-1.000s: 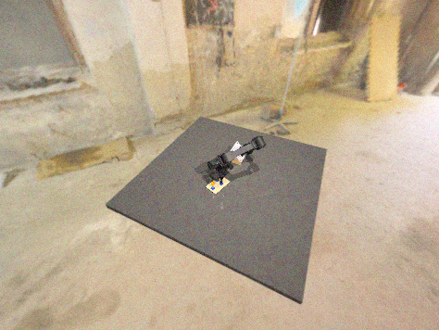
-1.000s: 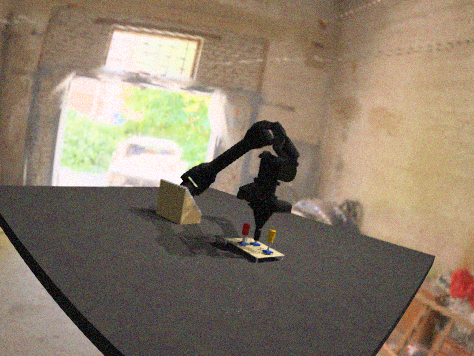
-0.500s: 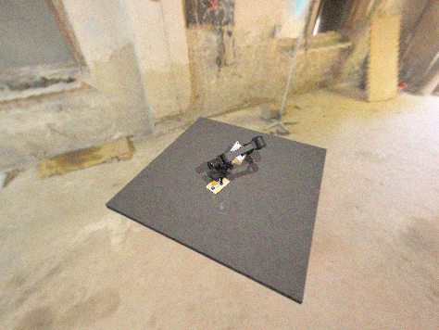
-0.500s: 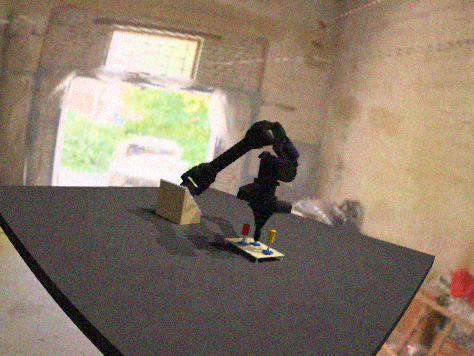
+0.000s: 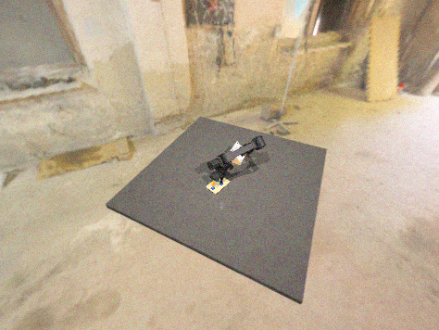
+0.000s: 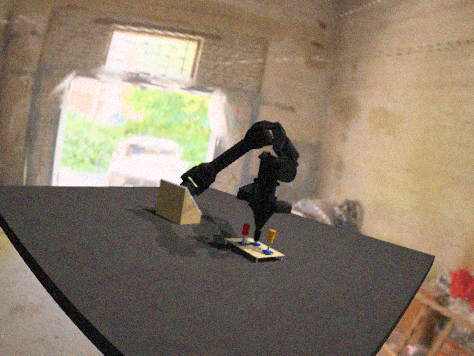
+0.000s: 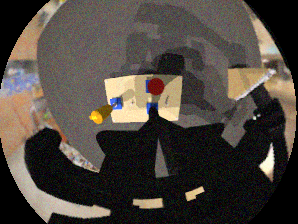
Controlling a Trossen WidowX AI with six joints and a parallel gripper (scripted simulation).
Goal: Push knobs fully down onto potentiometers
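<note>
The black knob is 1 cm below my gripper tip. Round my gripper tip: yellow knob: 7 cm ahead, 3 cm to the right, 1 cm above.
</note>
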